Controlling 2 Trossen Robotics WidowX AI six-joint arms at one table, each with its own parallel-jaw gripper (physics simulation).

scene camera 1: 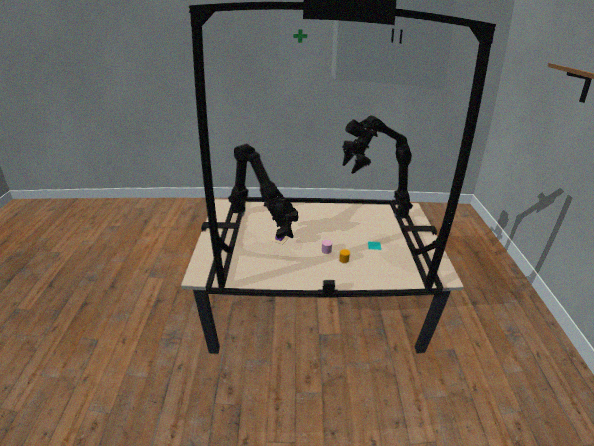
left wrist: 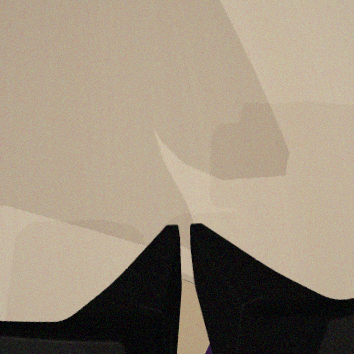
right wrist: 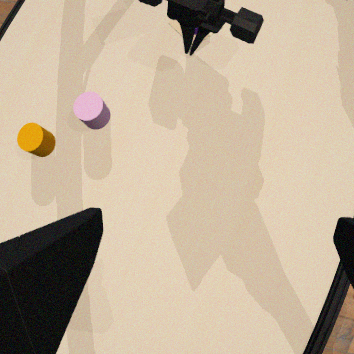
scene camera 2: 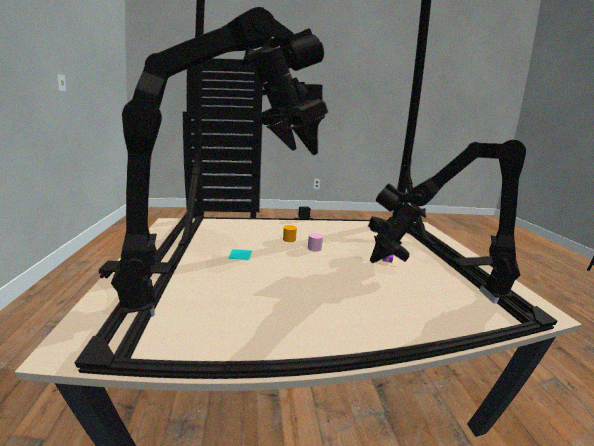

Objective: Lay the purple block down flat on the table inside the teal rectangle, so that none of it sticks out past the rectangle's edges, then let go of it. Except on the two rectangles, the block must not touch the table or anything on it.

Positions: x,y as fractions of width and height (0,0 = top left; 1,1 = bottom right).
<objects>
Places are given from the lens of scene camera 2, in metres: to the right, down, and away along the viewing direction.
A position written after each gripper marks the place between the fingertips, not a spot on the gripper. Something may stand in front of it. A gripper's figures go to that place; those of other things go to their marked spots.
left gripper (scene camera 2: 0.63,0.59): 0.23, 0.12, 0.77
right gripper (scene camera 2: 0.51,0.34): 0.01, -0.15, 0.53
</objects>
